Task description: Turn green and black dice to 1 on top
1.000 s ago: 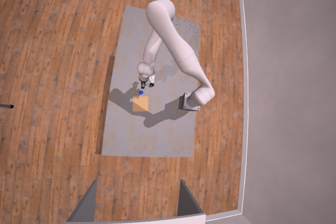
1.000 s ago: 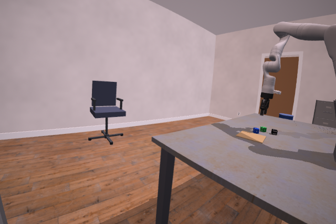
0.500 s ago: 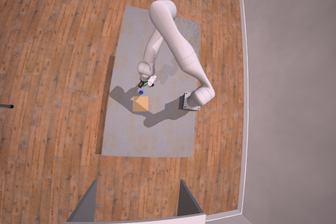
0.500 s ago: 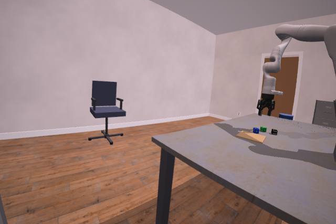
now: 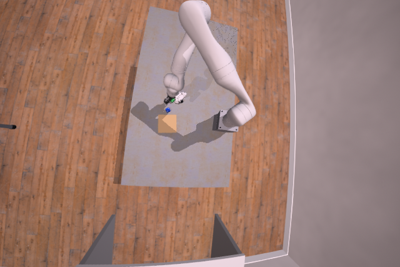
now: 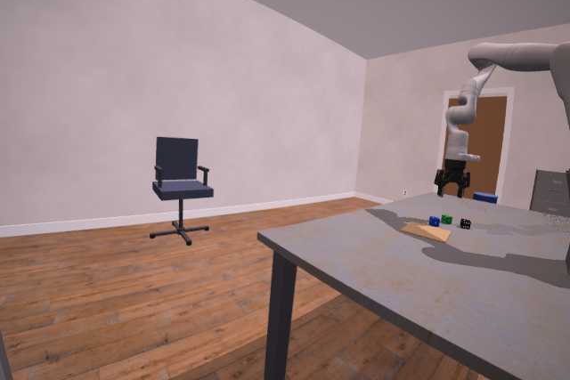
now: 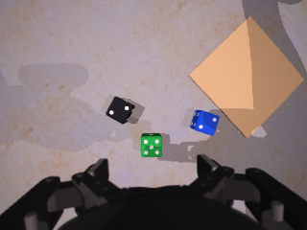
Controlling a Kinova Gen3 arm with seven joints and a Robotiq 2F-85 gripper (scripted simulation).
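Now: the green die 90 mm below my hand. Also, from my hand: black die 70 mm behind, 10 mm to the right, 90 mm below; blue die 10 mm ahead, 90 mm to the left, 90 mm below; tan mat 20 mm behind, 190 mm to the left, 110 mm below.
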